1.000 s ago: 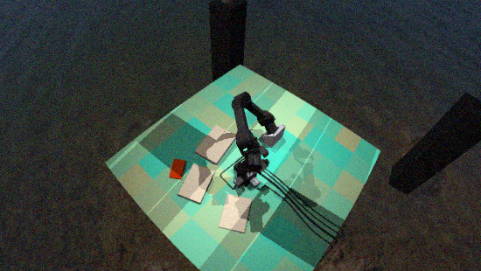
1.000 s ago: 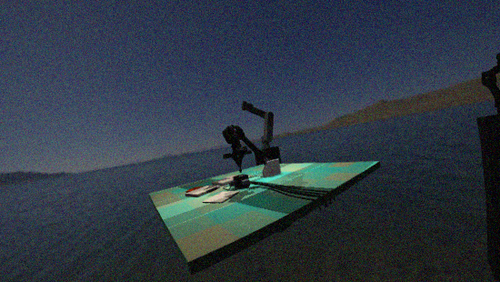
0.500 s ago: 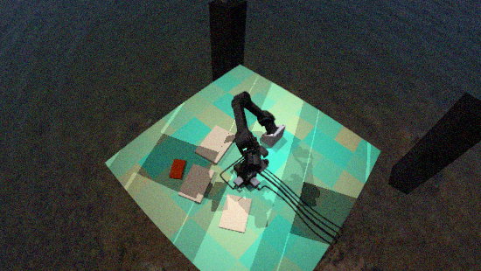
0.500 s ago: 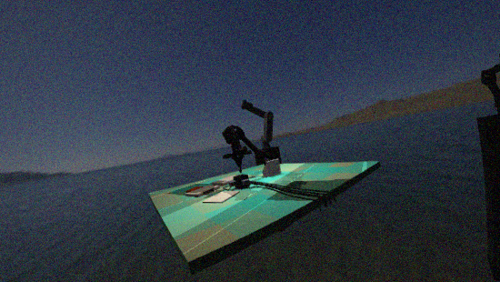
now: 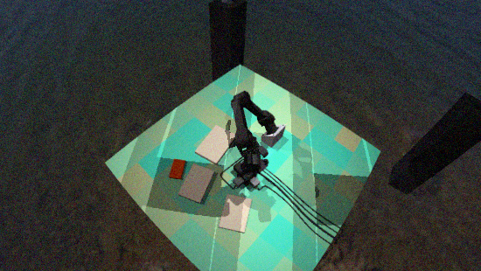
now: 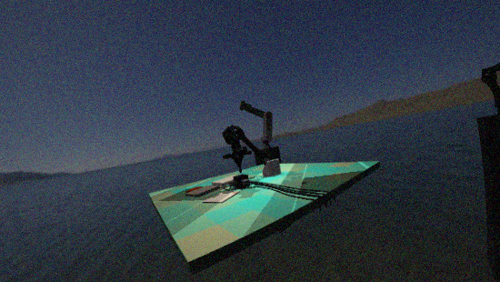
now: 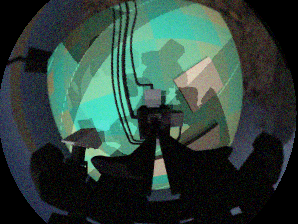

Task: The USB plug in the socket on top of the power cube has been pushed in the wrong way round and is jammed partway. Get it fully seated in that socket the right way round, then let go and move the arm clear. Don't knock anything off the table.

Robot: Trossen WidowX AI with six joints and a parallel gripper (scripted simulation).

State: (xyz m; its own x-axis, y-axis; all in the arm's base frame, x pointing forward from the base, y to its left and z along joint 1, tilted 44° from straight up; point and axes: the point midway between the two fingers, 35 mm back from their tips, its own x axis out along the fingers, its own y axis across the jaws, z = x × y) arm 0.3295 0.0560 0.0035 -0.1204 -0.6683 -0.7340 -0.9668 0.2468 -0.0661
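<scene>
The USB plug is 2 cm below my gripper tip. Round my gripper tip: red flat block (18 cm ahead, 37 cm to the right, 13 cm below).
</scene>
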